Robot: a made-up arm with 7 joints.
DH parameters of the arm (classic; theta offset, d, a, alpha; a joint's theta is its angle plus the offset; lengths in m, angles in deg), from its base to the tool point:
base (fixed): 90 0.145 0 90
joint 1: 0 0.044 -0.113 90
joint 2: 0 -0.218 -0.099 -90
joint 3: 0 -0.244 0.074 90
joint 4: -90 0.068 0.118 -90
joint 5: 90 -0.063 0.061 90
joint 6: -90 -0.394 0.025 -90
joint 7: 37.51 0 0.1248 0
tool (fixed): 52.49 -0.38 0 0
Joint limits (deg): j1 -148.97..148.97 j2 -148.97..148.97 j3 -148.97..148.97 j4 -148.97..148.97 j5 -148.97..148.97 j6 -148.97..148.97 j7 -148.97..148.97
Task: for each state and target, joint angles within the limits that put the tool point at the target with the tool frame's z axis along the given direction. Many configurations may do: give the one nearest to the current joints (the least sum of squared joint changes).
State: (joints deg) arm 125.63 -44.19 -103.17 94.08 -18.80 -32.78 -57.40
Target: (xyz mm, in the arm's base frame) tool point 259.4 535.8 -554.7 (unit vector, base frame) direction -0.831 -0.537 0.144
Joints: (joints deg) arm 148.97 -57.48 -98.05 96.31 16.76 2.05 -52.07
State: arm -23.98 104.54 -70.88 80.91 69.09 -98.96 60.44
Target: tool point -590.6 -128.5 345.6 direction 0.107 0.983 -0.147
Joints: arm 6.55 94.42 -75.35 99.99 68.80 -95.34 60.93
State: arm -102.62 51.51 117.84 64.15 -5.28 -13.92 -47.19
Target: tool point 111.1 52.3 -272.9 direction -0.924 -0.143 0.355
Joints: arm -105.53 59.49 112.62 96.08 -7.53 -12.84 -46.36
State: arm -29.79 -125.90 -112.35 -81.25 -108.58 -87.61 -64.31
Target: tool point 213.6 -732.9 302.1 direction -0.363 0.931 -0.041
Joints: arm -6.61 -115.06 -114.19 -54.53 -81.07 -123.84 -88.19
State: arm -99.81 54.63 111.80 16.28 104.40 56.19 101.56
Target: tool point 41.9 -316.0 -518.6 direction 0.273 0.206 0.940
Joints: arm -139.43 42.04 68.78 61.97 80.84 18.22 89.93
